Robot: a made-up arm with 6 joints.
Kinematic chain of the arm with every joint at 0, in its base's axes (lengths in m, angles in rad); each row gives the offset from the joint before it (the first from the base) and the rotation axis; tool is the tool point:
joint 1: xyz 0 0 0.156 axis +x
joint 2: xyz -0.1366 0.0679 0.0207 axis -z
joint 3: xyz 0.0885 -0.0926 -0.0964 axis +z
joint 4: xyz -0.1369 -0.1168 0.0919 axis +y
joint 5: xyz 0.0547 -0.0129 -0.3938 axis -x
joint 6: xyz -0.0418 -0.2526 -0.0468 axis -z
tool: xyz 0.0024 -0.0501 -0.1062
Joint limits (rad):
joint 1: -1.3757..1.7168
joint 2: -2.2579..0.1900
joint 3: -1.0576..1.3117
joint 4: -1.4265..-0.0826
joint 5: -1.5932..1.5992
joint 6: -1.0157..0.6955
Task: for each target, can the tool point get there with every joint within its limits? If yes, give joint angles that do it. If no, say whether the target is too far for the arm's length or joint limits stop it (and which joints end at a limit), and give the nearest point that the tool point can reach.
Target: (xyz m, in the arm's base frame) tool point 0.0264 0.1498 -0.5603
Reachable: yes | joints -0.7460 -1.3633 0.5062 -0.8330 -0.8981 -0.8325
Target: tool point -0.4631 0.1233 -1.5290
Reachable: no: too far | nearest point -0.2062 0.0608 -0.6747 | short by 0.894 m
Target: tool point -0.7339 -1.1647 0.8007
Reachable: no: too far | nearest point -0.3300 -0.6283 0.4013 | short by 0.781 m
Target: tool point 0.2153 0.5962 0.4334
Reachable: yes | joints 0.6877 -0.9016 0.8254 -1.3156 -0.5322 0.5173
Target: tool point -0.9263 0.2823 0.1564
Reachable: no: joint limits stop it (at a limit: joint 2, joint 4) | nearest point -0.7409 0.2636 0.1564 | short by 0.186 m
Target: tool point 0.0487 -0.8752 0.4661
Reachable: no: joint limits stop it (at a limit: joint 1, joint 2, joint 4) | nearest point 0.0201 -0.7071 0.3902 | short by 0.187 m
